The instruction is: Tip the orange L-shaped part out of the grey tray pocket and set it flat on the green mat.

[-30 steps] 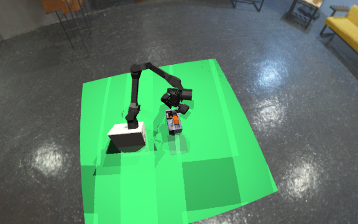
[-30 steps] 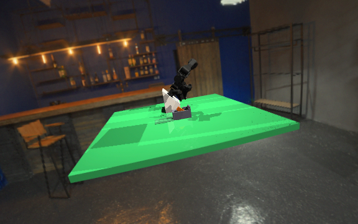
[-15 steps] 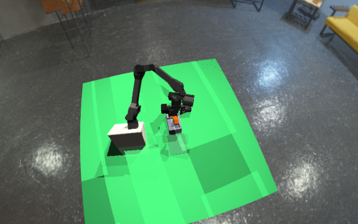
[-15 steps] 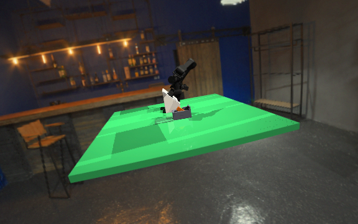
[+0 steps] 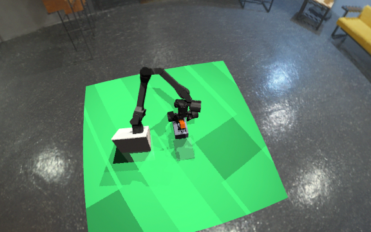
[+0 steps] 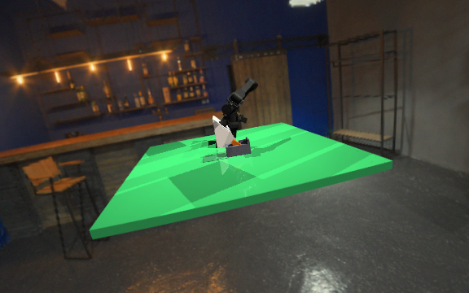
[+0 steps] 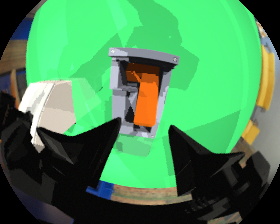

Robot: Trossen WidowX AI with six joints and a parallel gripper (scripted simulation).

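Right now the orange L-shaped part is 2 cm behind my gripper tip, 3 cm to the left of it and 7 cm below it.
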